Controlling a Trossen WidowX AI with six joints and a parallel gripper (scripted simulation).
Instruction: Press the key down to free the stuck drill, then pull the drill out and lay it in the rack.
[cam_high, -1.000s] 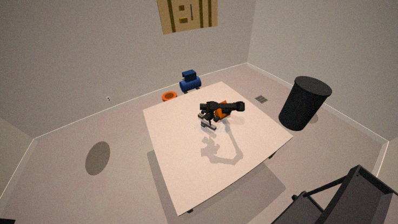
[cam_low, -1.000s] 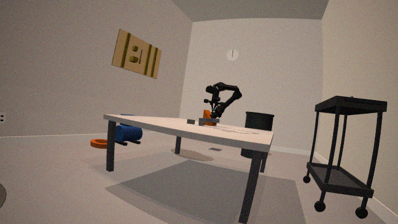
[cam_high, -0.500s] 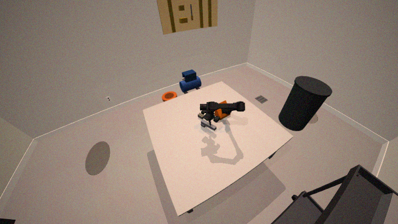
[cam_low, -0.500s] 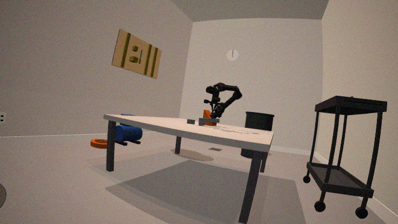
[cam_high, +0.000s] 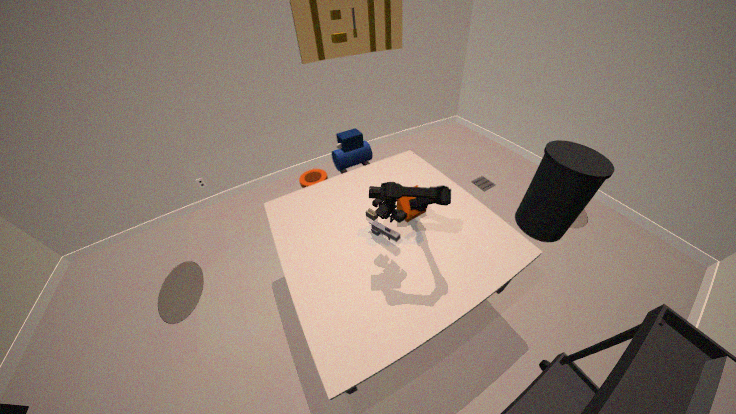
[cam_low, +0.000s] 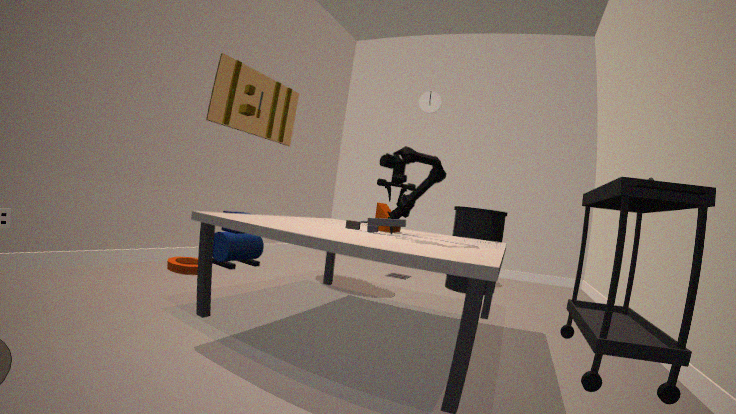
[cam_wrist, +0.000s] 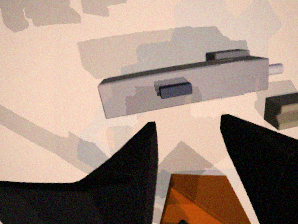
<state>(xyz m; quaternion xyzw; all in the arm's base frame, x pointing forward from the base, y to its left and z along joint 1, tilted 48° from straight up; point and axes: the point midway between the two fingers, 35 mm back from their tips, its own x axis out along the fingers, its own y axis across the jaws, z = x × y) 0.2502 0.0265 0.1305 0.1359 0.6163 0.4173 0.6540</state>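
My gripper tip is now 3 cm short of the drill, 8 cm to the left of it and 11 cm above it. Round my gripper tip: grey rack 1 cm ahead, 21 cm to the right, 14 cm below; grey block 1 cm ahead, 2 cm to the right, 11 cm below.
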